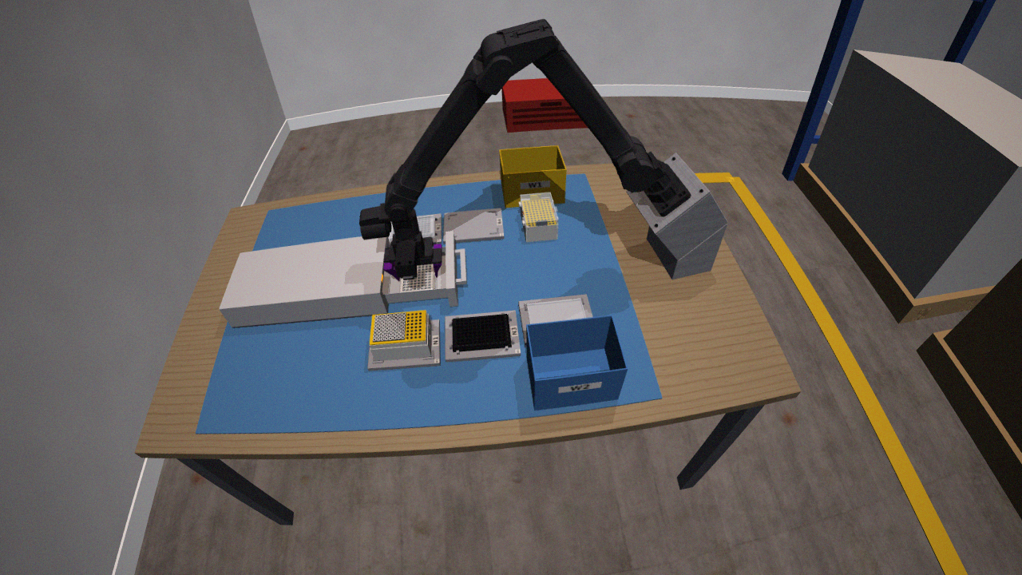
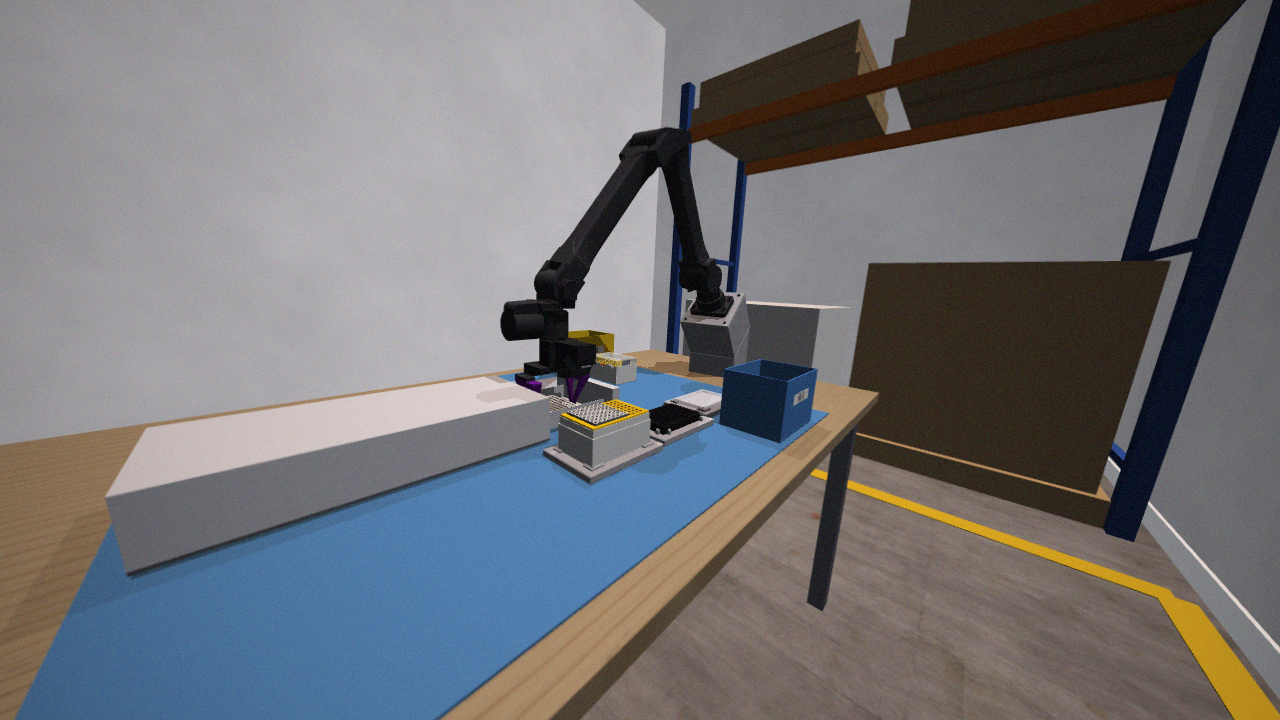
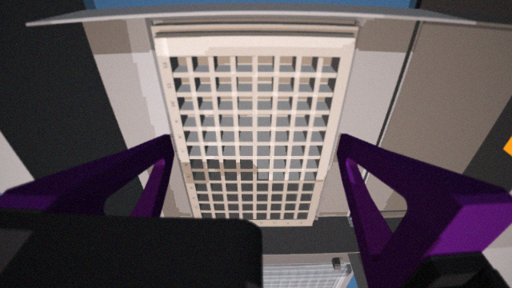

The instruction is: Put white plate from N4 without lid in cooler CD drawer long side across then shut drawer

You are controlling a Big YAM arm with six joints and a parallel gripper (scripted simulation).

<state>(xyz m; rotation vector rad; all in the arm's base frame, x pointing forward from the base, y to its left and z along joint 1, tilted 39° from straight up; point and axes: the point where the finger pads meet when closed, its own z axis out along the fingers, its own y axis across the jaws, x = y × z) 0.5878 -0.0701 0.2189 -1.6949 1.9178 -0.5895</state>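
My hand is 40 mm short of the drawer and 10 mm to the left of it. The rest, counted from my hand: cooler CD: 160 mm ahead, 20 mm to the right, 10 mm above; then black plate: 120 mm behind, 200 mm to the left, 10 mm below; then yellow-topped tip box: 40 mm ahead, 180 mm to the left, 30 mm above.
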